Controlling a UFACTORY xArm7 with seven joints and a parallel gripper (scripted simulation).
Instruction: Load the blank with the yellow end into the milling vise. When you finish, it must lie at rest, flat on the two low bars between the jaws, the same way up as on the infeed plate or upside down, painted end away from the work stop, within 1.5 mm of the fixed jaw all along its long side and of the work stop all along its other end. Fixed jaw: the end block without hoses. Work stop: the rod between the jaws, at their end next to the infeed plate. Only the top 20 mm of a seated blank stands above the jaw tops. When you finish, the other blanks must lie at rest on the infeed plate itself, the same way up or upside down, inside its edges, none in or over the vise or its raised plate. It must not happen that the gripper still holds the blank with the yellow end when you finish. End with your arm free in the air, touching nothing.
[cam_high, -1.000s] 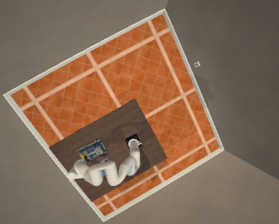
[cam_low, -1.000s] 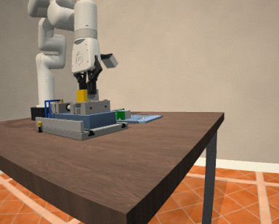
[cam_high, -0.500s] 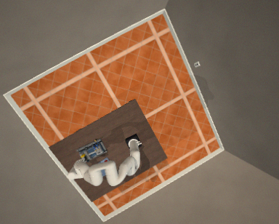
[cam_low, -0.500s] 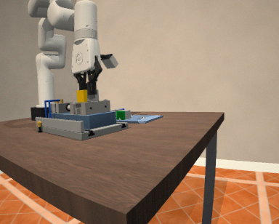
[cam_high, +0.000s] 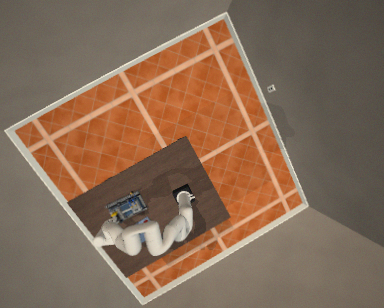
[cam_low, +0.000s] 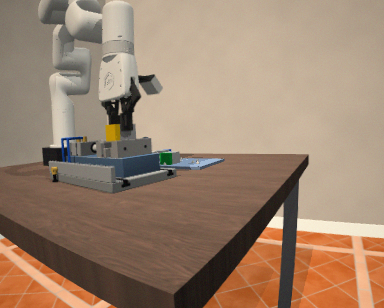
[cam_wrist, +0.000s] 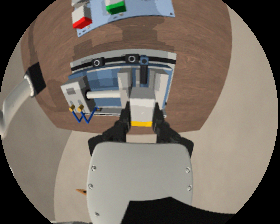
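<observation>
Now: hand 2 cm above the yellow-ended blank. Round my hand: grey jaw block: 6 cm below, 3 cm ahead, 1 cm to the left; then green-ended blank: 23 cm to the left, 11 cm below, 9 cm behind; then milling vise: 10 cm below, 7 cm behind.
</observation>
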